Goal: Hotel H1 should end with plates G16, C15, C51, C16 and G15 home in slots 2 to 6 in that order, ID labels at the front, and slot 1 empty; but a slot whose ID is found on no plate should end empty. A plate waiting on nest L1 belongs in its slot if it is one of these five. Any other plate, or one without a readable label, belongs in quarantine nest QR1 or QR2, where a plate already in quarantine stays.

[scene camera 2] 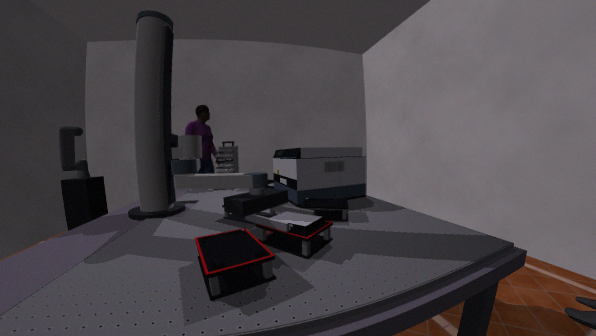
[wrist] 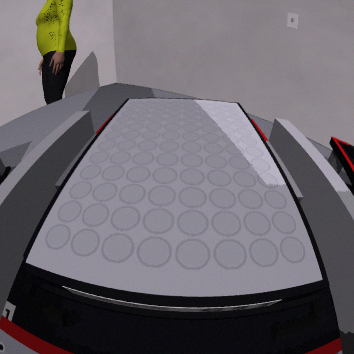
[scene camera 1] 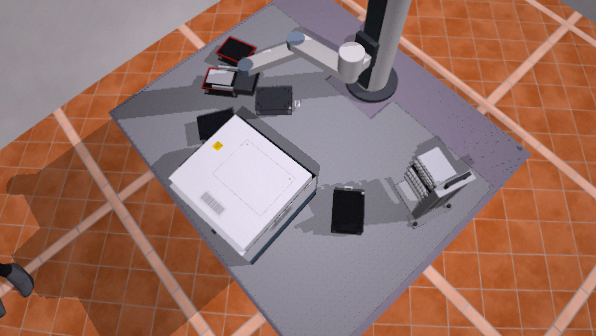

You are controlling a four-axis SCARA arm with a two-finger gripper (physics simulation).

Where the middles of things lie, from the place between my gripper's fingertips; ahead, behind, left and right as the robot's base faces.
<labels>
My hand is 10 mm past the plate G51 [wrist: 177, 208] and 20 mm to the right of it. Also, from my hand: white instrument [scene camera 1: 267, 235]: 240 mm ahead, 560 mm to the left, 40 mm above; then black nest N6 [scene camera 1: 348, 210]: 10 mm behind, 870 mm to the left, 20 mm below; then dark grey nest [scene camera 1: 271, 98]: 130 mm behind, 270 mm to the left, 20 mm below.
</labels>
